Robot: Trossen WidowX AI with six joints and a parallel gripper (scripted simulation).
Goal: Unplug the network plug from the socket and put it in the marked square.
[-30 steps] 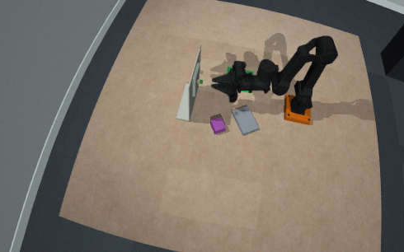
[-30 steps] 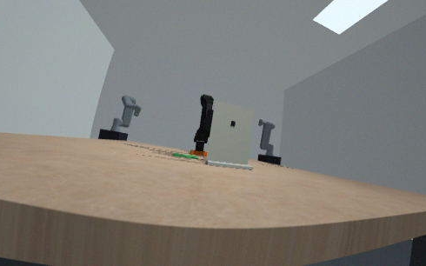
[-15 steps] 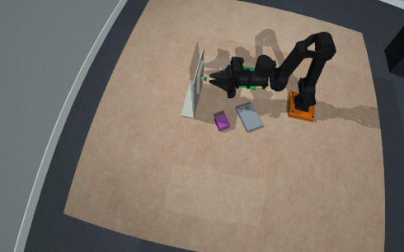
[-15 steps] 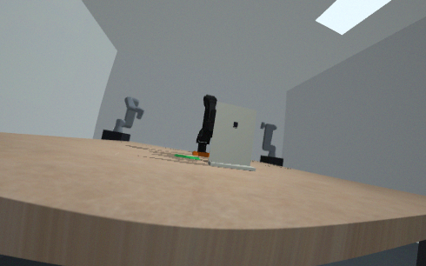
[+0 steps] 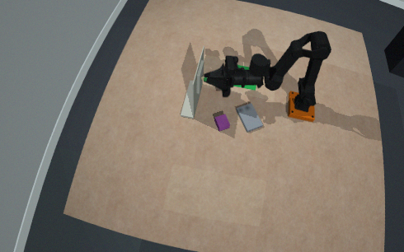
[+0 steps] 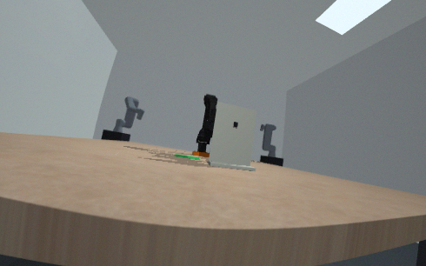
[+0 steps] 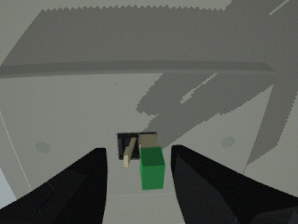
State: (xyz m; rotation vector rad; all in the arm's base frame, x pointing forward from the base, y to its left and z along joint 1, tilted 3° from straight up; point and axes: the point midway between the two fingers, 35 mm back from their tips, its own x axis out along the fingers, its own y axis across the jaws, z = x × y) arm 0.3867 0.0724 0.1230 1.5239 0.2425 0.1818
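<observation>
The network plug is 1 cm ahead of my gripper tip. From my gripper tip the other things lie so: panel (3 cm ahead, 6 cm below); then green square (15 cm behind, 17 cm to the right, 17 cm below); then grey block (20 cm behind, 3 cm to the left, 16 cm below).
</observation>
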